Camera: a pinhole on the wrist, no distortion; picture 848 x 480 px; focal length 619.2 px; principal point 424.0 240.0 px. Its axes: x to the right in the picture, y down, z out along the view. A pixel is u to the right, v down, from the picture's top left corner.
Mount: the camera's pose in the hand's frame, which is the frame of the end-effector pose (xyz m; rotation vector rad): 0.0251 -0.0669 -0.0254 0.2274 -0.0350 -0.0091
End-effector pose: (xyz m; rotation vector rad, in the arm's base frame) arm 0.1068 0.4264 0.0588 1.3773 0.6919 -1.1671
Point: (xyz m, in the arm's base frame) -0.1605 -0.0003 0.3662
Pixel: 95.9 397.5
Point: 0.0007 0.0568 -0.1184
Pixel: 751.1 338.1
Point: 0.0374 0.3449 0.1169
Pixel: outside the picture
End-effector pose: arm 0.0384 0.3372 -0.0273 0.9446 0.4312 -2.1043
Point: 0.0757 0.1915 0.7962
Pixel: outside the picture
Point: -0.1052 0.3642 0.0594
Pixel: 269.1 125.2
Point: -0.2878 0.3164 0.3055
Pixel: 275.3 143.8
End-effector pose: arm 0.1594 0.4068 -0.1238 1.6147 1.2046 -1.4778
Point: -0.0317 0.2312 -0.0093
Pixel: 43.5 238.4
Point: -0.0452 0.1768 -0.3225
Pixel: 688.1 372.2
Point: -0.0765 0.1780 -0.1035
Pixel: 295.0 258.0
